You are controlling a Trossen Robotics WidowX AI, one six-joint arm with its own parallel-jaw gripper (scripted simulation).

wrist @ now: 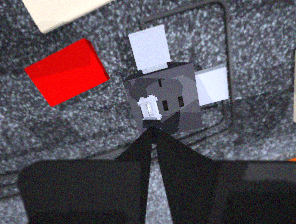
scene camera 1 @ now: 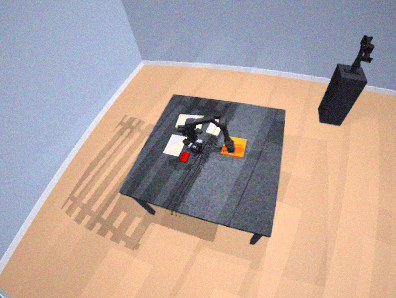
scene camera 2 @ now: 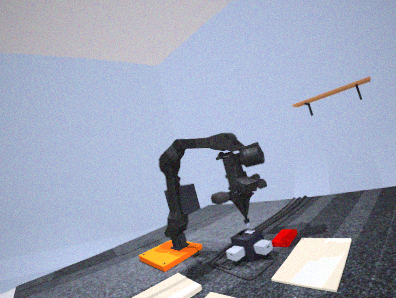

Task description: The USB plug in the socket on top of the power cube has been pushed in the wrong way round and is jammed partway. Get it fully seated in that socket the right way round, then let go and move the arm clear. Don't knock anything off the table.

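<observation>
My gripper [scene camera 2: 245, 215] [wrist: 153, 136] is holding a USB plug. There is a red block [wrist: 75, 69] that I can see, and I can see a sheet [scene camera 2: 312, 260] too.
</observation>
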